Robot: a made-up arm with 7 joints.
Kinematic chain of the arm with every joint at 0, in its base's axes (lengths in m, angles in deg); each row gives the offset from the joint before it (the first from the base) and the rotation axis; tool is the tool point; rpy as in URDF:
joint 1: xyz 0 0 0.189 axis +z
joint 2: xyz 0 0 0 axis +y
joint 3: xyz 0 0 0.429 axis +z
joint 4: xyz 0.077 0 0 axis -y
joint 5: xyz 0.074 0 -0.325 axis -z
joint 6: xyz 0 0 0 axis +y
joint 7: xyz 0.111 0 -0.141 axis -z
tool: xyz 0 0 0 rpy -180 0 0
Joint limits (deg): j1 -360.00..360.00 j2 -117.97..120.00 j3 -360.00..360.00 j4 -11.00..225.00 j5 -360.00..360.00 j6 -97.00..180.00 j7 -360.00..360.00
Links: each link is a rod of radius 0.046 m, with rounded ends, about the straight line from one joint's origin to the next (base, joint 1, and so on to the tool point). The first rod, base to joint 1, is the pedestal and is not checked.
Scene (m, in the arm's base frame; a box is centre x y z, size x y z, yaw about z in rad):
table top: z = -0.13
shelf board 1: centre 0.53 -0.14 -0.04 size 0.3 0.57 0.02 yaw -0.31
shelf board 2: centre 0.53 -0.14 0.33 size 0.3 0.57 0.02 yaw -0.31
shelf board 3: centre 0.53 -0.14 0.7 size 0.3 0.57 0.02 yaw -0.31
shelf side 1: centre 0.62 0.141 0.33 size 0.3 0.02 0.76 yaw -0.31
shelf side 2: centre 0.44 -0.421 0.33 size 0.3 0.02 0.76 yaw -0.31
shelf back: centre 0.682 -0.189 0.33 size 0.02 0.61 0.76 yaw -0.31
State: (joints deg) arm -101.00 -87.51 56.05 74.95 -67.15 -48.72 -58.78
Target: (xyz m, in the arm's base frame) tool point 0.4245 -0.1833 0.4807
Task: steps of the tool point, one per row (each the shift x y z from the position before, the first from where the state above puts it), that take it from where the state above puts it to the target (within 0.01 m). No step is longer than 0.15 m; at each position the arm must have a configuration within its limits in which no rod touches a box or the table.
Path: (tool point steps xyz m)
1: -0.0855 -0.0341 0.0938
2: -0.1018 -0.0489 0.0655
3: -0.1008 -0.0621 0.0267
4: -0.0829 -0.0662 -0.0137
5: 0.0400 -0.0647 -0.0001
6: 0.0184 -0.0724 -0.0015
7: -0.0041 -0.0735 -0.0029
8: -0.0256 -0.0680 -0.0042
9: 0.0681 -0.0295 0.0173
10: 0.0783 -0.0265 -0.0004
11: 0.0829 -0.0175 -0.0169

